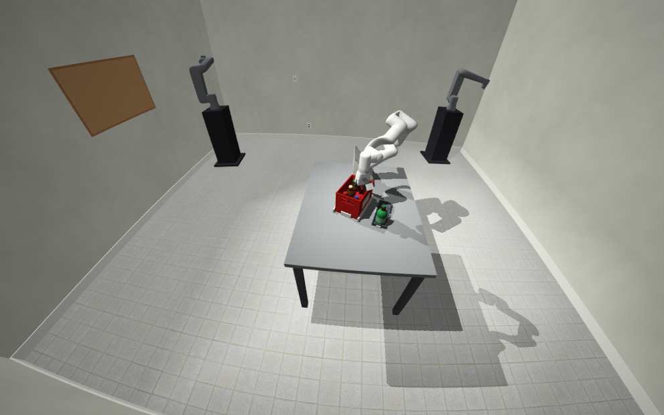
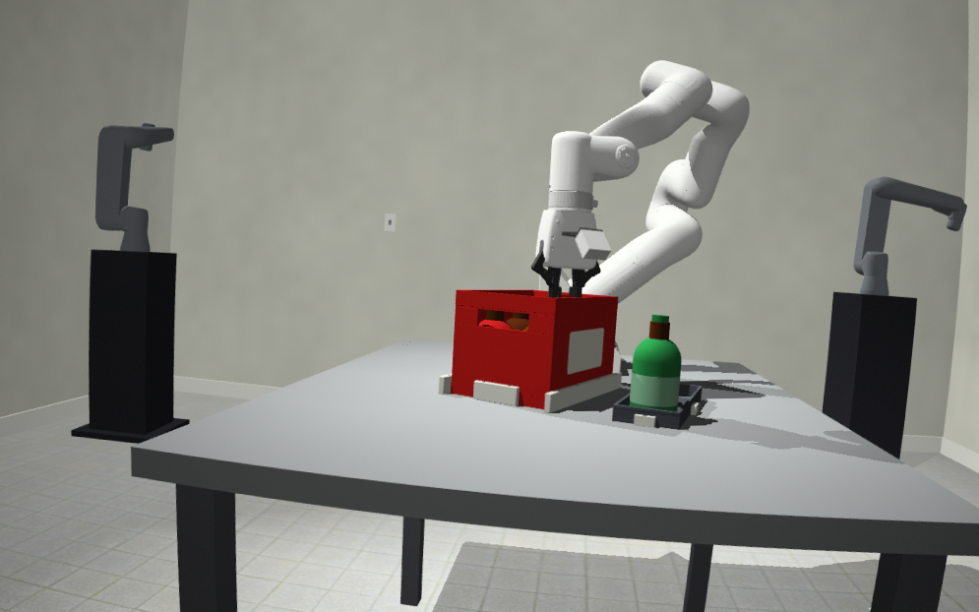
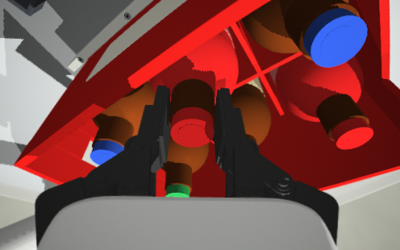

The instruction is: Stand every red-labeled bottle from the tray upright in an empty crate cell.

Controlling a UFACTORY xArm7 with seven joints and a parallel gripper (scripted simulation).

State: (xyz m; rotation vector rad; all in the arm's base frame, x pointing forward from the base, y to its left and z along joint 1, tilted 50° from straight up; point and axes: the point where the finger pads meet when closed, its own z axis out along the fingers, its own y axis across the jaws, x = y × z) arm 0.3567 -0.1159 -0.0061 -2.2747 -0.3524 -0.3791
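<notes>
My gripper is now 7 cm above the red-labeled bottle. The rest, counted from my hand: brown bottle (8 cm below, 7 cm to the right, 5 cm behind); red crate (9 cm below, 4 cm to the right, 2 cm behind); green bottle (17 cm ahead, 13 cm to the left, 9 cm below).
</notes>
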